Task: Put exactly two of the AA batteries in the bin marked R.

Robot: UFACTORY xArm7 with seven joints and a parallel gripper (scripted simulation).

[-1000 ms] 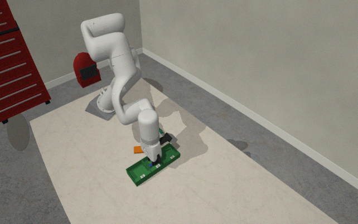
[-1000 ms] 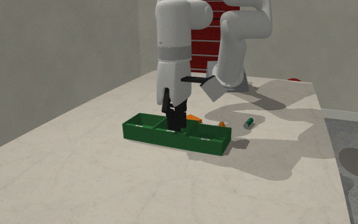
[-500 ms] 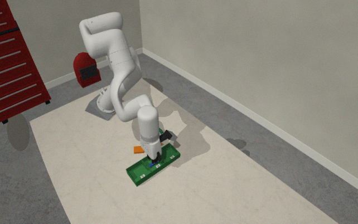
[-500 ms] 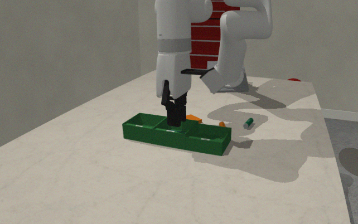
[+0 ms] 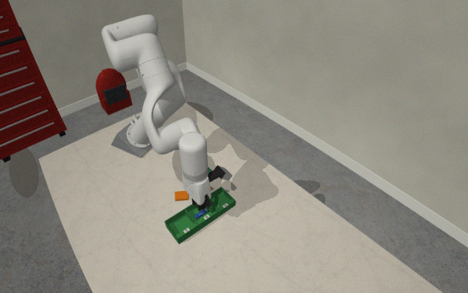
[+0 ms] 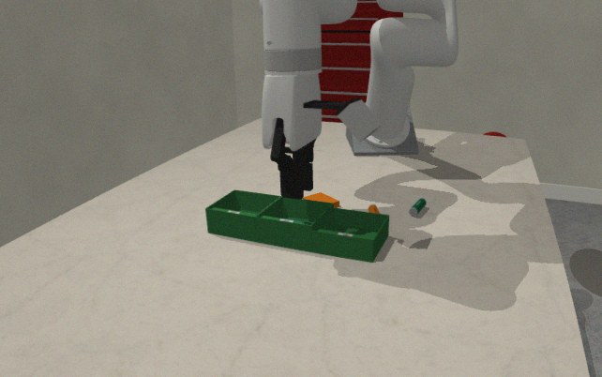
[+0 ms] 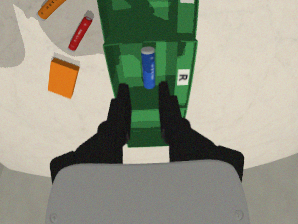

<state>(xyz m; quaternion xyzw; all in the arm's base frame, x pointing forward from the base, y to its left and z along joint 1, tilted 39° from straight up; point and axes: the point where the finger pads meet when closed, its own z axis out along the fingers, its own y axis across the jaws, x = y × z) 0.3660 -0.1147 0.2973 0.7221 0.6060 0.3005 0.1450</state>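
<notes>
The green AA battery lies 16 cm to the left of my hand, 12 cm behind it and 7 cm below it. The rest, counted from my hand: red battery (8 cm below, 6 cm behind, 5 cm to the left); then green three-part bin tray (6 cm below, 1 cm ahead); then blue battery (7 cm below, 1 cm ahead).
</notes>
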